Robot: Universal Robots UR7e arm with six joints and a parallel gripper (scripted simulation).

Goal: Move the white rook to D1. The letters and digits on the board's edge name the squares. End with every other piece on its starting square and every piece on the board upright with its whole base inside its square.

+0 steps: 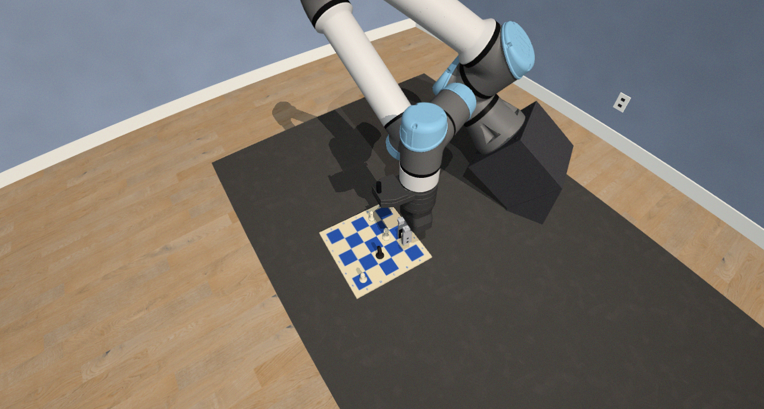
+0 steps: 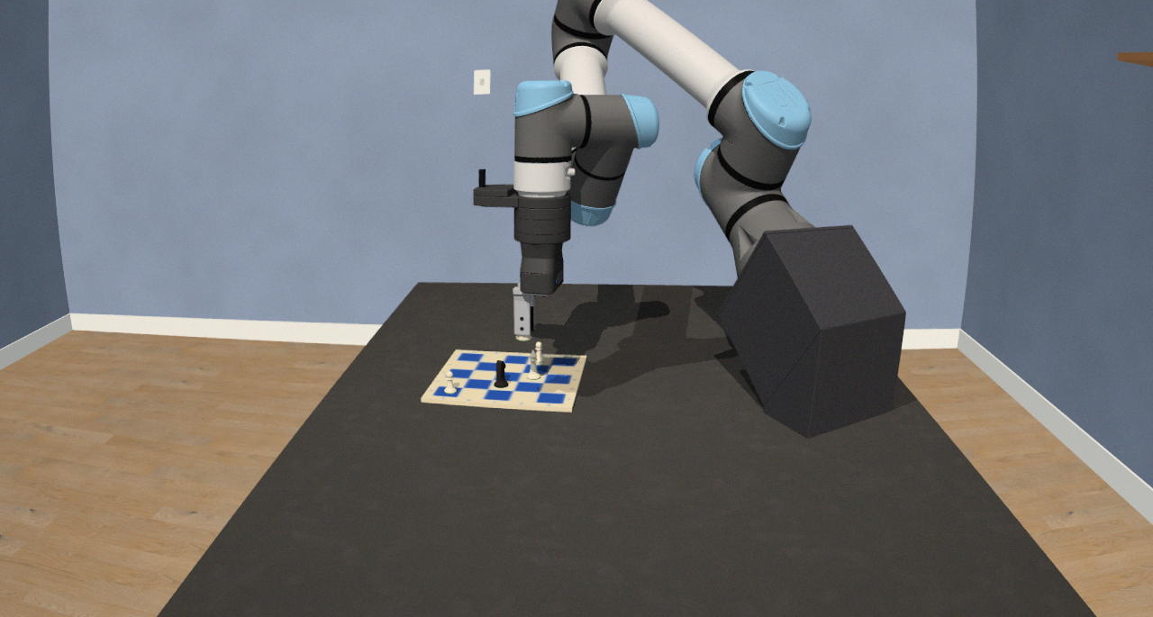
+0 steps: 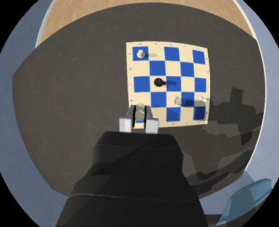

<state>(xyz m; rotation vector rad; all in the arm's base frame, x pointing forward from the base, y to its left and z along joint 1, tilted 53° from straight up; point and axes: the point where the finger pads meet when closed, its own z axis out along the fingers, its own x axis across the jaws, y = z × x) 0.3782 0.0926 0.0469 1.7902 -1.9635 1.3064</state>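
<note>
Now: the blue-and-cream chessboard 12 cm below my hand, 9 cm to the right of it and 2 cm ahead of it. From my hand the other things lie so: black piece 10 cm below, 5 cm to the right, 3 cm ahead; then white rook 1 cm below.
</note>
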